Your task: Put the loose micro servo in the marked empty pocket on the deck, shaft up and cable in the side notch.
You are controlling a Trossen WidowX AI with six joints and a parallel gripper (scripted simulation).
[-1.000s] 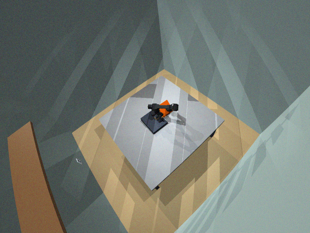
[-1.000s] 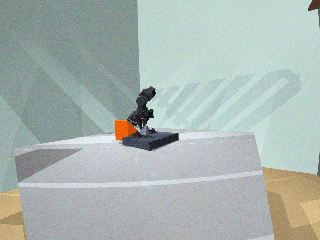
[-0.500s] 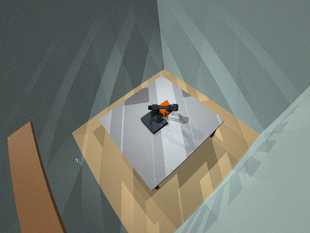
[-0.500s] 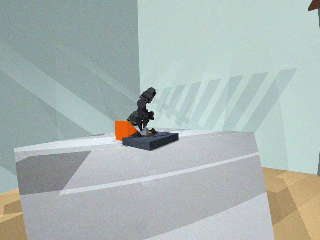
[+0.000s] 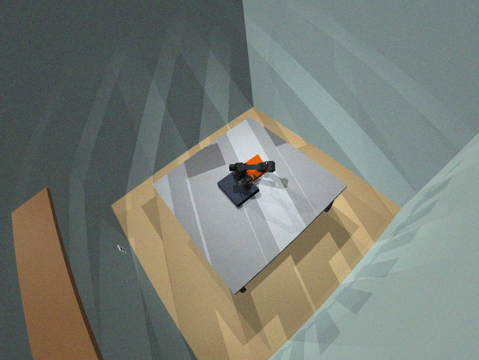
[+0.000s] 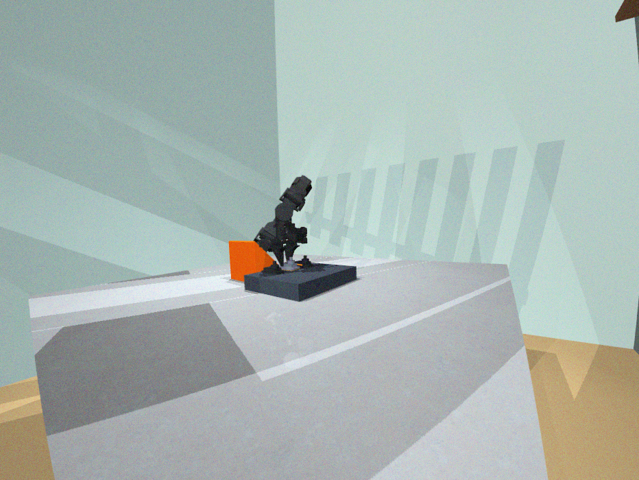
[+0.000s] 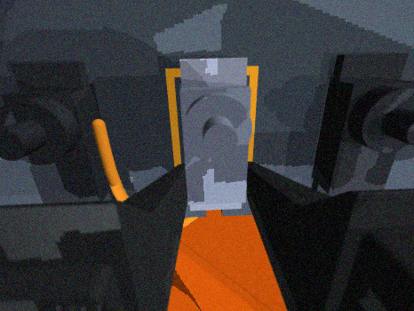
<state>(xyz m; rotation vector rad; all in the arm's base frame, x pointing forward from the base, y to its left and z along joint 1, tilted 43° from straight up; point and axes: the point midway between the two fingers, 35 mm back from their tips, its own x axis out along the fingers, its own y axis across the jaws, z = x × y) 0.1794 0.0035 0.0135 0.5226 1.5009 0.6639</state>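
The dark grey deck is 12 cm ahead of my gripper tip, 1 cm to the left of it and 3 cm below it.
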